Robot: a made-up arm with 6 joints. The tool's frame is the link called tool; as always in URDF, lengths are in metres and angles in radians. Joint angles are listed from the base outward.
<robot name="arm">
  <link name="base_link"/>
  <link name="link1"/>
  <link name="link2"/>
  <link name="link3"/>
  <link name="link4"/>
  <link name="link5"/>
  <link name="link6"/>
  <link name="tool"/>
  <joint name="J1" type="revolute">
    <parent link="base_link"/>
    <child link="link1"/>
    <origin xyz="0 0 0.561" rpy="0 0 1.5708"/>
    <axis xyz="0 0 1"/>
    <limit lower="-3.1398" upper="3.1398"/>
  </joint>
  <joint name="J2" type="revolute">
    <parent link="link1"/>
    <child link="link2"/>
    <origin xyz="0 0 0" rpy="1.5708 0 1.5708"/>
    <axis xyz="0 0 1"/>
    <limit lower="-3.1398" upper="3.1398"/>
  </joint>
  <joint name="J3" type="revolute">
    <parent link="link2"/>
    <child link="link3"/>
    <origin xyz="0 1.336 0" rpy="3.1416 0 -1.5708"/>
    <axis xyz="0 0 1"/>
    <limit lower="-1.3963" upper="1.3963"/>
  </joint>
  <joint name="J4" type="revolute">
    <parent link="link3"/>
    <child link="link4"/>
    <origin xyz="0 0 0" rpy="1.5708 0 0"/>
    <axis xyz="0 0 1"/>
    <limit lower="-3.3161" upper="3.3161"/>
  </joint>
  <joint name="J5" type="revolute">
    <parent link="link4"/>
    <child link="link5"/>
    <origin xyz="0 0 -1.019" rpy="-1.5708 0 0"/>
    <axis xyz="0 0 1"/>
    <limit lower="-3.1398" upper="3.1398"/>
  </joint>
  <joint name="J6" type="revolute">
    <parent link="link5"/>
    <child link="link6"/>
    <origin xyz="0 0 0.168" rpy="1.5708 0 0"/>
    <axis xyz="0 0 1"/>
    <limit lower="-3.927" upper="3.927"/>
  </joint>
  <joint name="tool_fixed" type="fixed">
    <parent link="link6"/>
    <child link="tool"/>
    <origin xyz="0 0 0" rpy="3.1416 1.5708 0"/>
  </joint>
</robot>
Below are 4 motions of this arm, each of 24 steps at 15 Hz.
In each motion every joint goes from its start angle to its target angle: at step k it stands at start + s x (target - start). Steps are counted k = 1, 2, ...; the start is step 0. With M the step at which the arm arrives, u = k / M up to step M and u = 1 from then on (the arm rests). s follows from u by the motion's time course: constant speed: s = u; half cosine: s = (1 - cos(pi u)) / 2; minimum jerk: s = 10 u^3 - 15 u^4 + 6 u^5.
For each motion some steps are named. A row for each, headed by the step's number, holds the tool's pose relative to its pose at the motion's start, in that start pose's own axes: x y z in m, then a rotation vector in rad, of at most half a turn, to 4 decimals.
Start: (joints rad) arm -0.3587 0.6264 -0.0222 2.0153 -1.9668 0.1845
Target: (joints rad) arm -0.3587 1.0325 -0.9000 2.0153 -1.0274 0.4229
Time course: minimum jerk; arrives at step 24
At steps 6, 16, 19, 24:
6: -0.0800 0.1137 0.0614 -0.1375 -0.1433 -0.0703
16: -0.4223 0.9020 0.0667 -1.1295 -1.0915 -0.3376
19: -0.4442 1.0404 -0.0079 -1.3499 -1.2901 -0.3394
24: -0.4481 1.0953 -0.0470 -1.4480 -1.3776 -0.3321

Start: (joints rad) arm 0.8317 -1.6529 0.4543 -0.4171 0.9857 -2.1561
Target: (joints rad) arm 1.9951 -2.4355 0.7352 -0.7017 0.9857 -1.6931
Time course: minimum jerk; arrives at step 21
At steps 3, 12, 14, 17, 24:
3: 0.0270 0.0556 0.0016 0.0033 -0.0065 0.0381
12: 0.0017 1.7349 0.1835 -0.0654 -0.2262 1.0397
14: -0.2469 2.1328 0.2008 -0.1292 -0.2914 1.2922
17: -0.5723 2.4678 0.1701 -0.2126 -0.3561 1.5393
24: -0.6876 2.5580 0.1479 -0.2434 -0.3761 1.6165

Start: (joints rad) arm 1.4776 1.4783 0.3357 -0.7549 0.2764 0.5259
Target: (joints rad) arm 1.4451 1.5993 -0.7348 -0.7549 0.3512 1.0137
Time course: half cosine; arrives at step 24
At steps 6, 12, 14, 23, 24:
6: -0.0481 -0.0528 -0.1699 -0.1005 0.1599 -0.0379
12: -0.2719 -0.1795 -0.5111 -0.3409 0.5571 -0.0776
14: -0.3848 -0.2225 -0.6033 -0.4259 0.7058 -0.0733
23: -0.7575 -0.3249 -0.7471 -0.6497 1.1327 -0.0031
24: -0.7621 -0.3259 -0.7477 -0.6521 1.1377 -0.0017

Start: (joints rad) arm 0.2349 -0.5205 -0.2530 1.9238 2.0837 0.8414
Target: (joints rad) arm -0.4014 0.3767 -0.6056 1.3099 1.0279 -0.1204
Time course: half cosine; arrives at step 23
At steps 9, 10, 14, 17, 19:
9: -0.2208 0.4959 0.1137 0.6813 0.5634 0.0257
10: -0.2630 0.5813 0.1682 0.8213 0.6827 0.0202
14: -0.4026 0.8666 0.4779 1.3990 1.1992 -0.0525
17: -0.4493 0.9889 0.7295 1.7650 1.5572 -0.1528
19: -0.4563 1.0310 0.8614 1.9402 1.7411 -0.2215

